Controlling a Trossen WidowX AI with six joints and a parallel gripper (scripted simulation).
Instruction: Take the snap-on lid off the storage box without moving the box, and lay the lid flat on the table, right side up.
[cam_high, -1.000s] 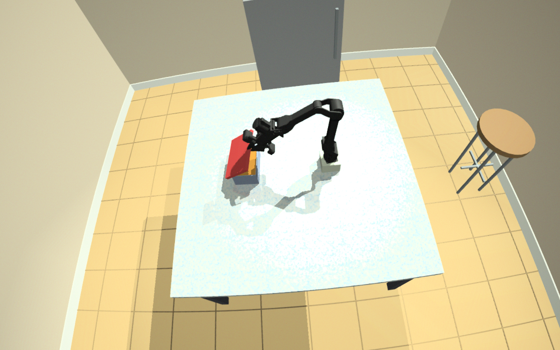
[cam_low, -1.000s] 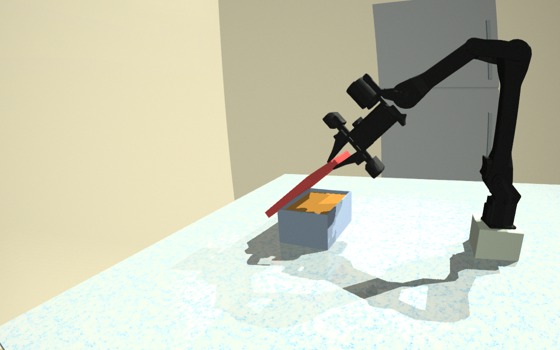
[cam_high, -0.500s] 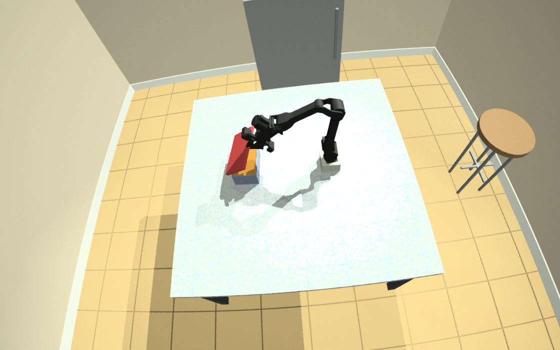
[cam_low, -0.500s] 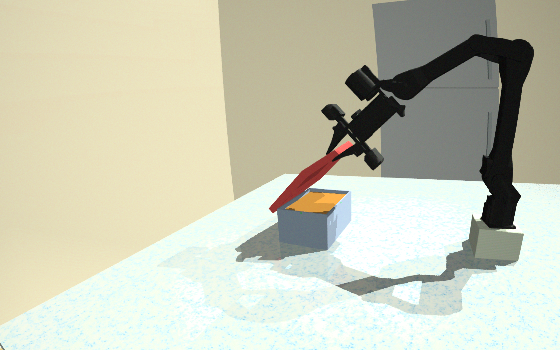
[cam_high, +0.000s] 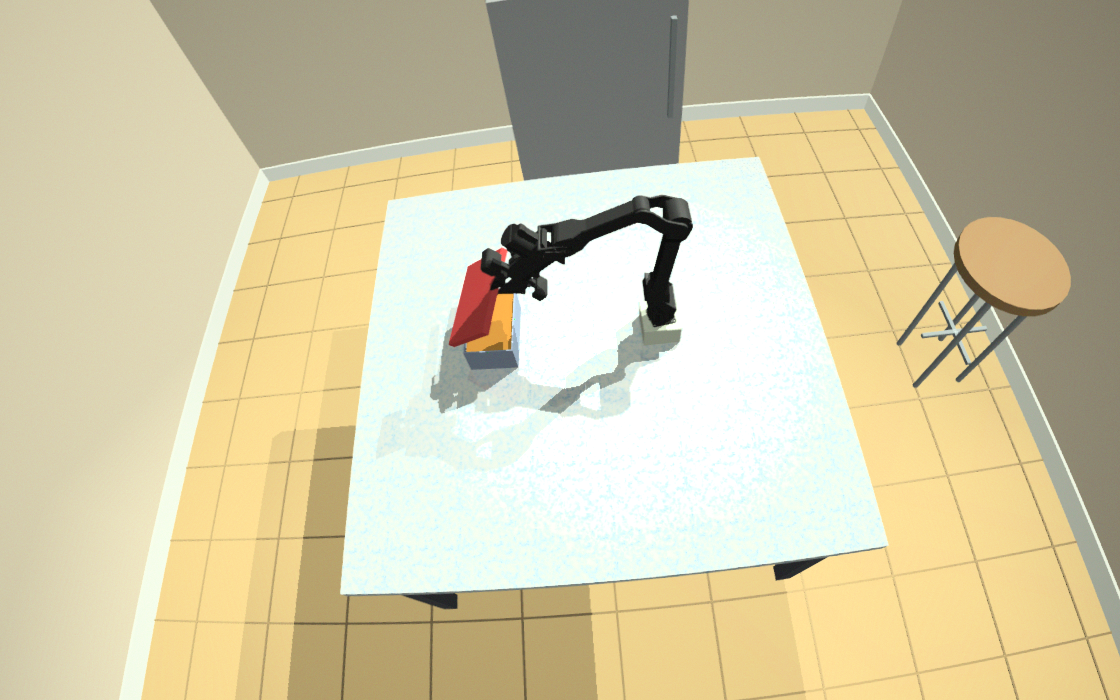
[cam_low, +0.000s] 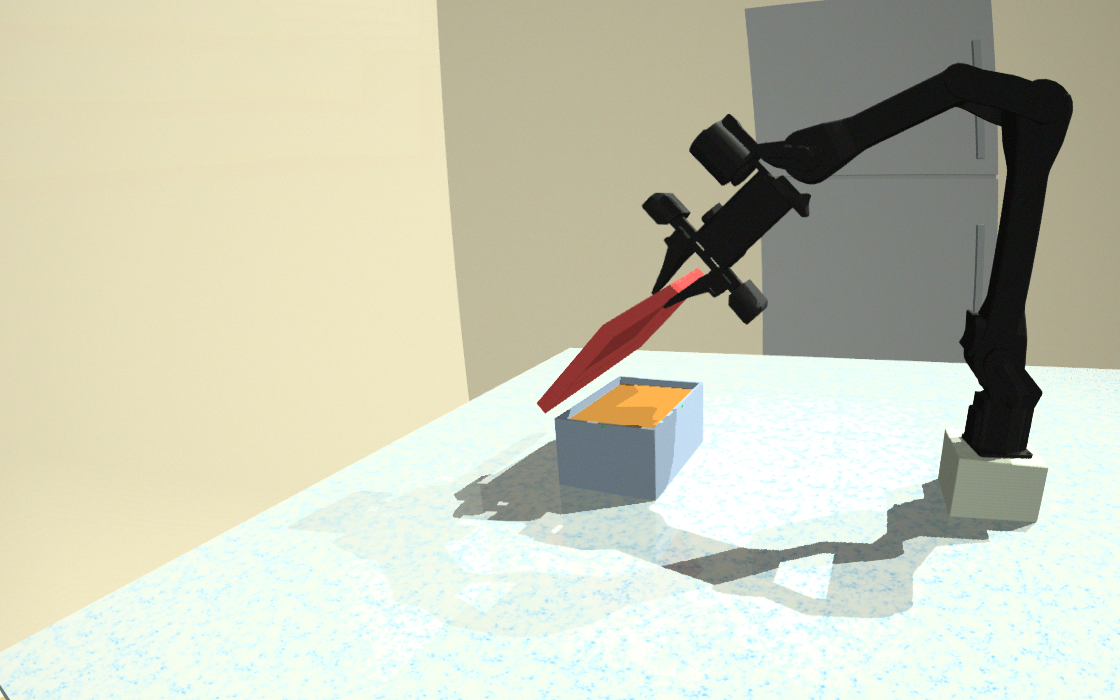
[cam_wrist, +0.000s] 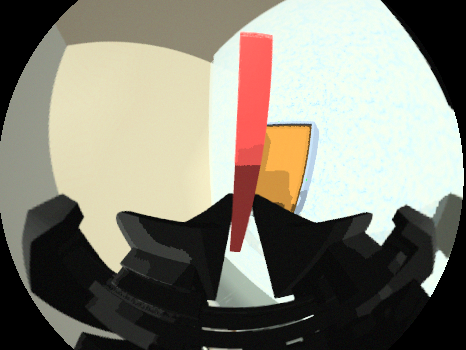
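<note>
The red lid is 50 mm below my gripper tip, 50 mm ahead of it and 30 mm to the right of it. The rest, counted from my gripper tip: storage box 180 mm below, 40 mm ahead, 10 mm to the right.
</note>
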